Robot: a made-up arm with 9 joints.
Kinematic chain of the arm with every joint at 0, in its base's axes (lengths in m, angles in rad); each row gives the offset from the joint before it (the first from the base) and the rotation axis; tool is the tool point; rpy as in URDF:
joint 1: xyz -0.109 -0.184 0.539 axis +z
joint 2: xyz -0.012 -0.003 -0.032 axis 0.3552 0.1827 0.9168
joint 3: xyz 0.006 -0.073 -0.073 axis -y
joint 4: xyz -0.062 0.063 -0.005 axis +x
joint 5: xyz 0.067 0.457 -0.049 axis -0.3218 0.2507 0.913
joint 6: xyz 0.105 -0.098 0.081 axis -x
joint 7: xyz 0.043 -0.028 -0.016 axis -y
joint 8: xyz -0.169 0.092 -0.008 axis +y
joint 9: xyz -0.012 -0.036 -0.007 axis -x
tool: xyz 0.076 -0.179 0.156 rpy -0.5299 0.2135 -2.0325
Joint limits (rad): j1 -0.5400..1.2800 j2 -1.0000..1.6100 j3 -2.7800..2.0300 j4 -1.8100..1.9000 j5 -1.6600..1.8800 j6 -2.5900..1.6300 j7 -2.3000..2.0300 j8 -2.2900..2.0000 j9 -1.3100..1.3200
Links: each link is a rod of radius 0.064 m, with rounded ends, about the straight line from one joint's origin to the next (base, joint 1, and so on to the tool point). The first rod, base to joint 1, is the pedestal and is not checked.
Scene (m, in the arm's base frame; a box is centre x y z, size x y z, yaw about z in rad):
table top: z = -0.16
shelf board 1: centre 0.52 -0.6 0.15 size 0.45 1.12 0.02 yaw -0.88
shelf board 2: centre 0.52 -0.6 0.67 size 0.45 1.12 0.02 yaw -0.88
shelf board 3: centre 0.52 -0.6 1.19 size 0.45 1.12 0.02 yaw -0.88
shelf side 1: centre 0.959 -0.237 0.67 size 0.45 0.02 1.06 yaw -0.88
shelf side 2: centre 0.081 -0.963 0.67 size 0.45 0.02 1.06 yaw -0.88
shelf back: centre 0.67 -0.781 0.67 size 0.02 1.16 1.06 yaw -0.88
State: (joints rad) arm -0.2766 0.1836 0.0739 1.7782 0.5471 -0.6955 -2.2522 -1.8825 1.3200
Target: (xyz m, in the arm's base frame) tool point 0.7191 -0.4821 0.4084
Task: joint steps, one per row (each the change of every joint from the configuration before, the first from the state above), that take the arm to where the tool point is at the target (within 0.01 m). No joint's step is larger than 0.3 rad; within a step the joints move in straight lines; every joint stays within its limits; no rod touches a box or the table.
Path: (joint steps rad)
1: -0.0878 0.0533 0.2904 -0.1918 0.1702 -0.2704 -0.0159 -0.0907 -0.1423
2: -0.0878 0.0534 0.2904 -0.1918 0.1701 -0.2704 -0.0160 -0.0907 -0.1423
3: -0.0878 0.0533 0.2905 -0.1919 0.1702 -0.2705 -0.0159 -0.0907 -0.1423
4: 0.1205 0.0570 -0.2810 0.0542 -0.1212 0.0956 0.0843 0.0262 0.0223
5: 0.1205 0.0570 -0.2811 0.0541 -0.1211 0.0955 0.0843 0.0261 0.0222
6: 0.1205 0.0570 -0.2810 0.0542 -0.1212 0.0955 0.0843 0.0261 0.0223
7: 0.1206 0.0570 -0.2810 0.0541 -0.1212 0.0955 0.0843 0.0262 0.0223
8: 0.1205 0.0570 -0.2810 0.0541 -0.1211 0.0955 0.0843 0.0261 0.0223
9: -0.1414 -0.1138 -0.2027 0.2133 0.2284 0.1595 -0.2108 0.1359 0.1050
10: -0.1415 -0.1138 -0.2026 0.2133 0.2285 0.1596 -0.2107 0.1359 0.1050

